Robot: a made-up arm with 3 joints. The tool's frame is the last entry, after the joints.
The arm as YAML. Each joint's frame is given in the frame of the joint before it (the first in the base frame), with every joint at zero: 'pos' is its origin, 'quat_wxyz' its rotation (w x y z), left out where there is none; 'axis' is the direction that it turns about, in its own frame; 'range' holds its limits. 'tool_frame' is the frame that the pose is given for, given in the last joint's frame.
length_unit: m
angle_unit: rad
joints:
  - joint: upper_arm
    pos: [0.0, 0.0, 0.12]
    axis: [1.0, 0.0, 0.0]
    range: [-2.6, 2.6]
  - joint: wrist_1
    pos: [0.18, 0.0, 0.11]
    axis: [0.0, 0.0, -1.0]
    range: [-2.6, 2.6]
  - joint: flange
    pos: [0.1, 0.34, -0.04]
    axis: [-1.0, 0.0, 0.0]
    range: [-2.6, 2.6]
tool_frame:
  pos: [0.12, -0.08, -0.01]
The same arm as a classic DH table. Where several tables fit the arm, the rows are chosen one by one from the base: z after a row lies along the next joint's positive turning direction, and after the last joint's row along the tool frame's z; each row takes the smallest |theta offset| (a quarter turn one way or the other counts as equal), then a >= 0, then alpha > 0; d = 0 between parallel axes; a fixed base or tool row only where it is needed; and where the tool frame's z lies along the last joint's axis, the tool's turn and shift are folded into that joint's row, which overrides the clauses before.
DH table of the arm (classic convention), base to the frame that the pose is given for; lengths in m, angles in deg. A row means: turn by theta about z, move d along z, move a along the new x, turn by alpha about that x. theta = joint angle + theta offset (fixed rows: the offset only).
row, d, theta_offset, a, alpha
base (fixed), 0.12, 90, 0, 90
upper_arm, 0.18, 0, 0, 90
wrist_1, -0.07, 0, 0.34, 90
flange, -0.22, 0, -0.08, 90
tool (fixed), -0.01, -90, 0, 0
Joint limits (deg, base to tool): -148.97..148.97 -148.97..148.97 -148.97..148.97

